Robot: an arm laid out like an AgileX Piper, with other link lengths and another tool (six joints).
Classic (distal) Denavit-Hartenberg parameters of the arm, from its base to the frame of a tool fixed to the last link. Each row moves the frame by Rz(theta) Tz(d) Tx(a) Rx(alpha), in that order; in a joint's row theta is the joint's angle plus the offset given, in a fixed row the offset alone. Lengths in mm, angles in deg.
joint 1: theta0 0  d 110.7  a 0  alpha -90
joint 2: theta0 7.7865  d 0  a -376.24  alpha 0
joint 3: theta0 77.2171  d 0  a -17.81  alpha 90
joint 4: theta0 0  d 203.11  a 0  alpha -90
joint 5: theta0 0  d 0  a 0  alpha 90
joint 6: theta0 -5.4  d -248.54  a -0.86  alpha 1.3
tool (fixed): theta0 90  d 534.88  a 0  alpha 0
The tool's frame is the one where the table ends.
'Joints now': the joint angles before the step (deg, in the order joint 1, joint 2, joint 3, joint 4, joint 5, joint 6). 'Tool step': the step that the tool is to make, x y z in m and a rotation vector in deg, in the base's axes. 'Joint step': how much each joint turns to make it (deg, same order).
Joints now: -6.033, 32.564, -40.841, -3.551, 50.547, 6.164
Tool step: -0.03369, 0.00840, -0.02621, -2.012, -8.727, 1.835
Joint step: 0.000, -14.718, 9.652, 1.095, -3.928, -2.474
